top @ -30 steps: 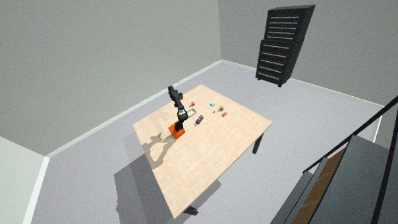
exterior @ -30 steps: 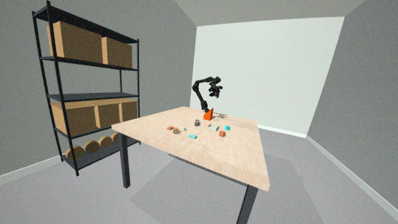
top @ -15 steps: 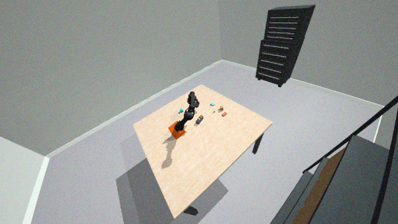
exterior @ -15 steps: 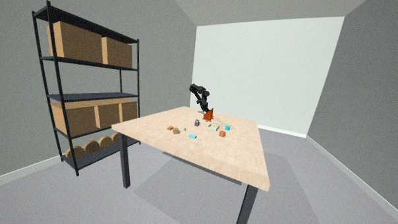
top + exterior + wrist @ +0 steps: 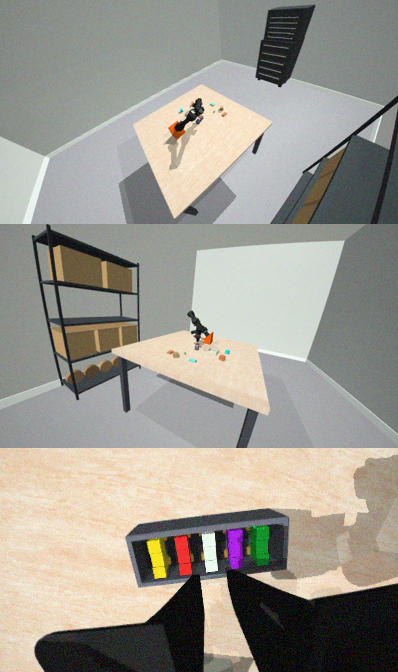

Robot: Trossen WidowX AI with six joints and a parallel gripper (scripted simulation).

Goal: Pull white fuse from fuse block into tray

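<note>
Right now my gripper tip is 50 mm above the white fuse. From my gripper tip the other things lie so: yellow fuse 50 mm below, 40 mm ahead, 10 mm to the left; then red fuse 50 mm below, 20 mm ahead; then purple fuse 50 mm below, 20 mm behind, 10 mm to the right.
</note>
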